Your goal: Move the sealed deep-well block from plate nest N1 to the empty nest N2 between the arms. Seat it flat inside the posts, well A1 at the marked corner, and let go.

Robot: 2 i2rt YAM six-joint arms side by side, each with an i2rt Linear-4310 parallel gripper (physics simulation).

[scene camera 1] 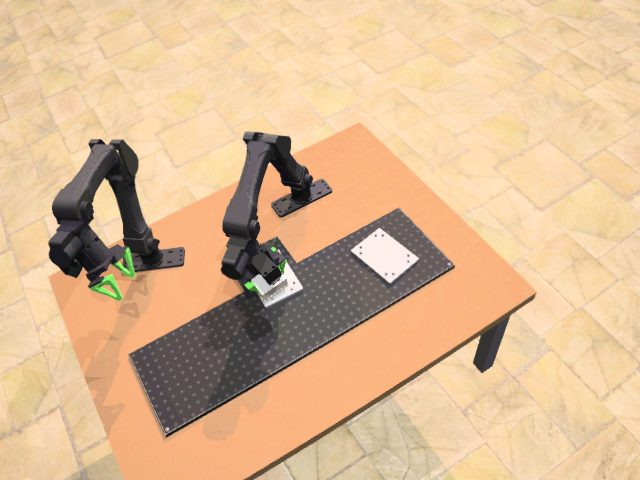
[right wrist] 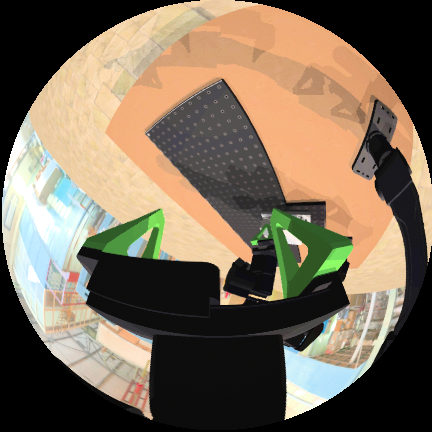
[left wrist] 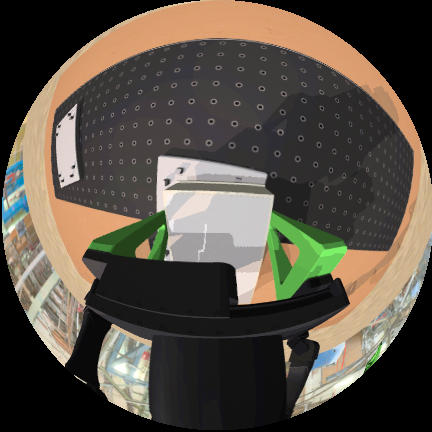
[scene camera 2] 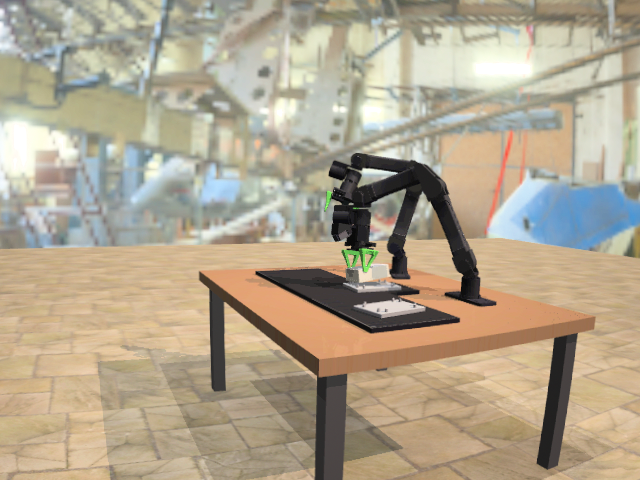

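Pixels of known places: left gripper, between the fingertips: (right wrist: 271, 232) (left wrist: 216, 214) (scene camera 2: 357, 271); right gripper, between the fingertips: (scene camera 1: 127, 288) (right wrist: 217, 214); left arm's base, origin of its link: (scene camera 1: 302, 198) (scene camera 2: 469, 300); right arm's base, origin of its link: (scene camera 1: 153, 261) (right wrist: 375, 142) (scene camera 2: 399, 275).
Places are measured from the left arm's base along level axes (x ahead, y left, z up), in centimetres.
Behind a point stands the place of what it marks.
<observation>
The pale sealed block (scene camera 1: 262, 283) @[x 28.1, y -27.4, z 7.9 cm] (scene camera 2: 379, 271) @[x 22.0, y -21.8, z 7.2 cm] (left wrist: 220, 202) @[x 30.0, y -25.5, z 7.9 cm] is between the fingers of my left gripper (scene camera 1: 266, 276) @[x 28.4, y -25.2, z 6.8 cm] (scene camera 2: 358, 268) @[x 28.4, y -25.2, z 6.8 cm] (left wrist: 216, 214) @[x 28.4, y -25.2, z 6.8 cm], which is shut on it. The block is roughly level over nest N2 (scene camera 1: 295, 285) @[x 30.3, y -18.8, z 2.4 cm] (scene camera 2: 379, 287) @[x 23.9, y -18.0, z 2.5 cm] (left wrist: 164, 167) @[x 30.9, y -18.4, z 2.5 cm], close above its plate; contact at the underside is hidden. Two posts show at the left of N2 in the left wrist view. Well A1 and the marked corner cannot be made out. Nest N1 (scene camera 1: 385, 254) @[x 35.5, y 8.6, z 2.5 cm] (scene camera 2: 390, 307) @[x 35.8, y 9.5, z 2.5 cm] (left wrist: 66, 147) @[x 35.3, y 6.7, z 2.5 cm] holds no block. My right gripper (scene camera 1: 126, 287) @[x 20.9, y -59.9, z 23.5 cm] (right wrist: 217, 214) @[x 20.9, y -59.9, z 23.5 cm] is open and empty, raised away from the block.
Both nests are on the black perforated board (scene camera 1: 330, 304) @[x 40.6, y -13.4, z 1.3 cm] (scene camera 2: 310, 289) @[x 44.7, y -27.2, z 1.3 cm] (left wrist: 215, 65) @[x 44.4, y -22.3, z 1.3 cm] (right wrist: 200, 135) @[x 35.5, y -59.6, z 1.3 cm], which lies on the orange table (scene camera 1: 480, 279) @[x 56.8, y 27.2, z 0.0 cm] (scene camera 2: 465, 335) @[x 28.7, y 34.4, z 0.0 cm]. The left arm's base plate (scene camera 1: 281, 206) @[x 0.0, y -7.6, z 1.0 cm] is behind the board. The right arm's base plate (scene camera 1: 173, 259) @[x -0.1, y -45.8, z 1.0 cm] is farther left.
</observation>
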